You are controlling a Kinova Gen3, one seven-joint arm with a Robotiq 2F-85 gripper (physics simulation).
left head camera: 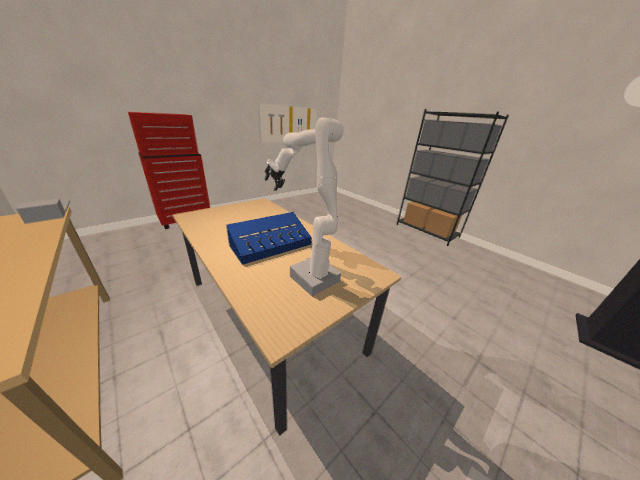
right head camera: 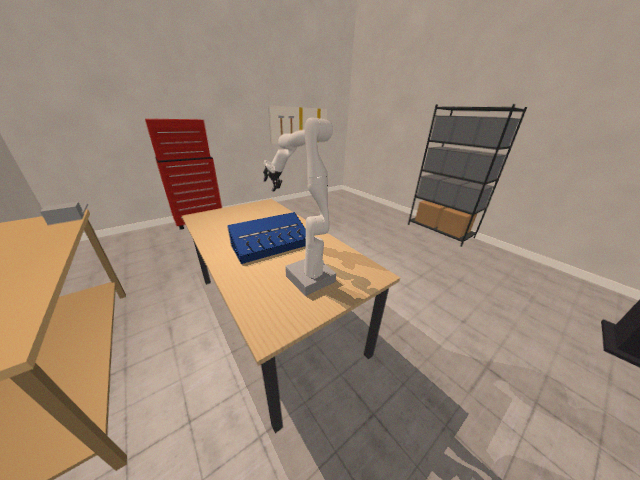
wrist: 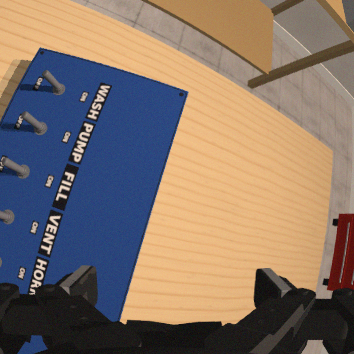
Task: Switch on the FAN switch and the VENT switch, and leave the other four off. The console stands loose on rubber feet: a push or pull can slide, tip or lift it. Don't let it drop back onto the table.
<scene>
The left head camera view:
blue console: 243, 237
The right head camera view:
blue console: 244, 236
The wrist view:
my gripper: 175, 286
blue console: 91, 173
</scene>
